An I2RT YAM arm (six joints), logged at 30 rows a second.
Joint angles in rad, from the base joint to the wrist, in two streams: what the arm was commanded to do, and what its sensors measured. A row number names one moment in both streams.
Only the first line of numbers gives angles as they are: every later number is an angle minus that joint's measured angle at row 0.
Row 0, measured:
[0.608 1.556 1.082 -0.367 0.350 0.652]
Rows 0 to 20, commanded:
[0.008 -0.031 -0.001 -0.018 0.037 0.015]
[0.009 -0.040 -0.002 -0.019 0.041 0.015]
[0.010 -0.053 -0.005 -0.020 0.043 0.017]
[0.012 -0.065 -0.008 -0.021 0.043 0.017]
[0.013 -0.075 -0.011 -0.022 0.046 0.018]
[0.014 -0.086 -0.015 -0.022 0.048 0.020]
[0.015 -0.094 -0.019 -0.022 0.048 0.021]
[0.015 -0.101 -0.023 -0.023 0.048 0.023]
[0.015 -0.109 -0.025 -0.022 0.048 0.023]
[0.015 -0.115 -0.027 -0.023 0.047 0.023]
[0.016 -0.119 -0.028 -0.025 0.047 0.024]
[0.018 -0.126 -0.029 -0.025 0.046 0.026]
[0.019 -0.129 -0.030 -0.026 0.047 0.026]
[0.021 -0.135 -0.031 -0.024 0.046 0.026]
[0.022 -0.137 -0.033 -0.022 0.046 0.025]
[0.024 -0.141 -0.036 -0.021 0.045 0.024]
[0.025 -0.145 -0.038 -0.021 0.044 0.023]
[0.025 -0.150 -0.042 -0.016 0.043 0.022]
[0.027 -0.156 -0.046 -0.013 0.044 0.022]
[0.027 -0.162 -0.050 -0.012 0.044 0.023]
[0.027 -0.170 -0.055 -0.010 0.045 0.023]
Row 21, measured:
[0.025 -0.155 -0.047 -0.014 0.025 0.025]
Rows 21 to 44, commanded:
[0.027 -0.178 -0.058 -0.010 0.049 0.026]
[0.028 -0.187 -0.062 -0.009 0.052 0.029]
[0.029 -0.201 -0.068 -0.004 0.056 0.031]
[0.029 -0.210 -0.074 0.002 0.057 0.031]
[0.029 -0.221 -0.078 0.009 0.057 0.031]
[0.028 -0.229 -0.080 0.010 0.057 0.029]
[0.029 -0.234 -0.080 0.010 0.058 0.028]
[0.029 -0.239 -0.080 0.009 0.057 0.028]
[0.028 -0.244 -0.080 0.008 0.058 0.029]
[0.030 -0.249 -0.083 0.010 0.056 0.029]
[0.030 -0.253 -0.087 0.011 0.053 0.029]
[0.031 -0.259 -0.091 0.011 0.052 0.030]
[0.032 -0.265 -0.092 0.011 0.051 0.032]
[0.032 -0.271 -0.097 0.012 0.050 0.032]
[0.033 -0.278 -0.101 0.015 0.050 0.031]
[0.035 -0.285 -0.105 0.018 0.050 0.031]
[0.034 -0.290 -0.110 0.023 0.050 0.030]
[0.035 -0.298 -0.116 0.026 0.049 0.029]
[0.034 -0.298 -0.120 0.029 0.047 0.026]
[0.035 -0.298 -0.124 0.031 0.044 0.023]
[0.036 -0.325 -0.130 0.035 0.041 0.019]
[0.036 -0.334 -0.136 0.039 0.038 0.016]
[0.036 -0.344 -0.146 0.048 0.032 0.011]
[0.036 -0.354 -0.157 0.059 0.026 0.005]
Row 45, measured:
[0.033 -0.332 -0.143 0.011 0.038 0.024]
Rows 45 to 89, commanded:
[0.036 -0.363 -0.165 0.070 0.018 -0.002]
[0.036 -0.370 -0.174 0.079 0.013 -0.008]
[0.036 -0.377 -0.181 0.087 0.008 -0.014]
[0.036 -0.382 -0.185 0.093 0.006 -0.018]
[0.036 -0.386 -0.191 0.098 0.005 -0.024]
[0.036 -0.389 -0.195 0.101 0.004 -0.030]
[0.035 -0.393 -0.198 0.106 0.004 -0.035]
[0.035 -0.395 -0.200 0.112 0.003 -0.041]
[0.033 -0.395 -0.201 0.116 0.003 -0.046]
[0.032 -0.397 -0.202 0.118 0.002 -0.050]
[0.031 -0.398 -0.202 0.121 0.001 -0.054]
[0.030 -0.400 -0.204 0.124 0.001 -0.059]
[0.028 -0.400 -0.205 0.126 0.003 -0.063]
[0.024 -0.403 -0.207 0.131 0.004 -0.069]
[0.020 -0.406 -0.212 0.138 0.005 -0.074]
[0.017 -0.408 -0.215 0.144 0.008 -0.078]
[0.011 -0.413 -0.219 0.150 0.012 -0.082]
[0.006 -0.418 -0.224 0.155 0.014 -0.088]
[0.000 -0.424 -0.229 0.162 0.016 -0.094]
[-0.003 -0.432 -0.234 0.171 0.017 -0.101]
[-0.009 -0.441 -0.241 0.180 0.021 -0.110]
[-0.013 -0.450 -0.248 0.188 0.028 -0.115]
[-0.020 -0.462 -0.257 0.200 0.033 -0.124]
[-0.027 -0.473 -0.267 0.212 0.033 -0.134]
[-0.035 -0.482 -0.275 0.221 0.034 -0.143]
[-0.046 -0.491 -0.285 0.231 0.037 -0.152]
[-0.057 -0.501 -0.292 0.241 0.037 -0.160]
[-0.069 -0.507 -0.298 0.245 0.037 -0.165]
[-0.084 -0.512 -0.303 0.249 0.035 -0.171]
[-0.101 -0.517 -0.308 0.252 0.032 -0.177]
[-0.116 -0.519 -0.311 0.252 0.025 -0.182]
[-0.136 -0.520 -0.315 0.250 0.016 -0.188]
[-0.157 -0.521 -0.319 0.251 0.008 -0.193]
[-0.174 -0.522 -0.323 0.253 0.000 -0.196]
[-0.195 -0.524 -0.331 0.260 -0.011 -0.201]
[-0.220 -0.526 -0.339 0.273 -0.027 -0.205]
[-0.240 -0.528 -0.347 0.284 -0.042 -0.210]
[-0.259 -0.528 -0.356 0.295 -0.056 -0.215]
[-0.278 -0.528 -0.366 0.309 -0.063 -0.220]
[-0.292 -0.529 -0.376 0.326 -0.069 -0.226]
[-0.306 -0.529 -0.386 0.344 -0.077 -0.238]
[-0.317 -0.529 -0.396 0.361 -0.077 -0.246]
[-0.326 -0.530 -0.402 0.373 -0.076 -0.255]
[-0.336 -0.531 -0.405 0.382 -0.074 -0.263]
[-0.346 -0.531 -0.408 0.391 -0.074 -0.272]
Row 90, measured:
[-0.329 -0.526 -0.400 0.306 -0.059 -0.230]
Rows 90 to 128, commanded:
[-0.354 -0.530 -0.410 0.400 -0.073 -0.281]
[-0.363 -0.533 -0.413 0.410 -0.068 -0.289]
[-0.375 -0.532 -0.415 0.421 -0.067 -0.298]
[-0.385 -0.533 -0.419 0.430 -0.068 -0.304]
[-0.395 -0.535 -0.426 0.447 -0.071 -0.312]
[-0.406 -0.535 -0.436 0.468 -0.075 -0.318]
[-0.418 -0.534 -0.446 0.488 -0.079 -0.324]
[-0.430 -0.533 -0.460 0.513 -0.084 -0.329]
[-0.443 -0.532 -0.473 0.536 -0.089 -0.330]
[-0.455 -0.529 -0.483 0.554 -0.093 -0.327]
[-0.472 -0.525 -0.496 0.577 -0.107 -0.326]
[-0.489 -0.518 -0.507 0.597 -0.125 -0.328]
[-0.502 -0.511 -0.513 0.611 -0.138 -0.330]
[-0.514 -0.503 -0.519 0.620 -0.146 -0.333]
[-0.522 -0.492 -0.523 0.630 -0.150 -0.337]
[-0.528 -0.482 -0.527 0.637 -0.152 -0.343]
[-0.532 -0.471 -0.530 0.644 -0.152 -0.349]
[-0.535 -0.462 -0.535 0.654 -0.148 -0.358]
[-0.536 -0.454 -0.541 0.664 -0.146 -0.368]
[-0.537 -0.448 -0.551 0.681 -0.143 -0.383]
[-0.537 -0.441 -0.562 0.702 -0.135 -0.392]
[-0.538 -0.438 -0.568 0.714 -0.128 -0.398]
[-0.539 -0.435 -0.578 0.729 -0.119 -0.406]
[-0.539 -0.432 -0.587 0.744 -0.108 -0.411]
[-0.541 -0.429 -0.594 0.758 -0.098 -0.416]
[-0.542 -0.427 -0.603 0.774 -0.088 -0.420]
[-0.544 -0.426 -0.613 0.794 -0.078 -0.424]
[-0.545 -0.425 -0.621 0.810 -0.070 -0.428]
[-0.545 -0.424 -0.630 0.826 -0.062 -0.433]
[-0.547 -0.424 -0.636 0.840 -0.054 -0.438]
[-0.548 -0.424 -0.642 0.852 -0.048 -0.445]
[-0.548 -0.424 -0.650 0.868 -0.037 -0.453]
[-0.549 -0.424 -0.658 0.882 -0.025 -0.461]
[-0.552 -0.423 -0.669 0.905 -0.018 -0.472]
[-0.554 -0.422 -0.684 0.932 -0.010 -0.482]
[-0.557 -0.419 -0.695 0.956 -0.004 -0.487]
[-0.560 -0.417 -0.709 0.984 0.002 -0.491]
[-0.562 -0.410 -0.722 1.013 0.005 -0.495]
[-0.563 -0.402 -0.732 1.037 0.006 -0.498]
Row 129, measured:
[-0.559 -0.413 -0.711 0.912 -0.028 -0.471]
